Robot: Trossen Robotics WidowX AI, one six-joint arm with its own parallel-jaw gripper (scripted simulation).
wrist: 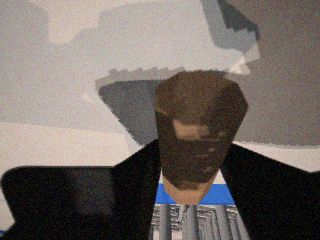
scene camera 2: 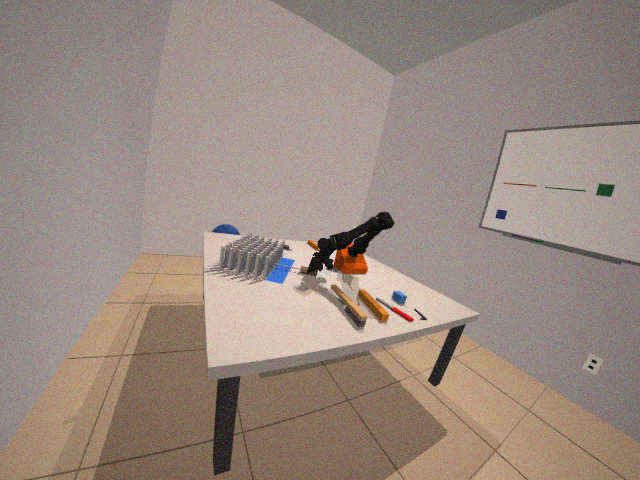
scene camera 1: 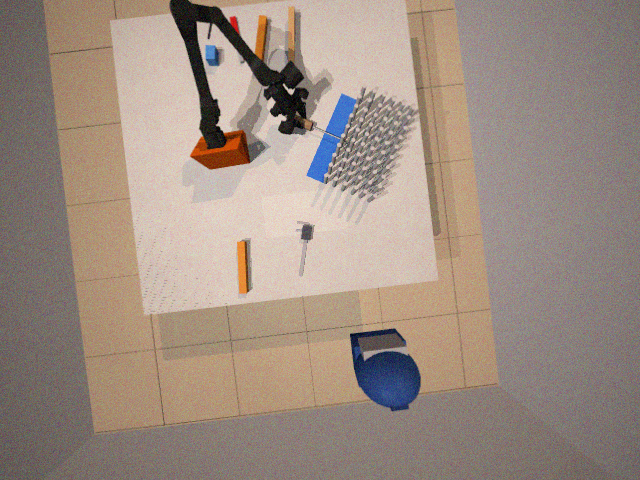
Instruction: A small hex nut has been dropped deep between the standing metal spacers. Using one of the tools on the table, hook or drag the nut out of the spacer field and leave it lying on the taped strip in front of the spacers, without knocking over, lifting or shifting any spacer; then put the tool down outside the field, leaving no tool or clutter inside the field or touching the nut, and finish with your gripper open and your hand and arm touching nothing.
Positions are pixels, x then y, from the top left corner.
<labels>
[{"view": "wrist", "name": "my gripper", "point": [188,145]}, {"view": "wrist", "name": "blue taped strip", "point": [218,194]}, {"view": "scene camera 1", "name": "my gripper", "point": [303,124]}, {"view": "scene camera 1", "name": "blue taped strip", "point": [319,166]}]
</labels>
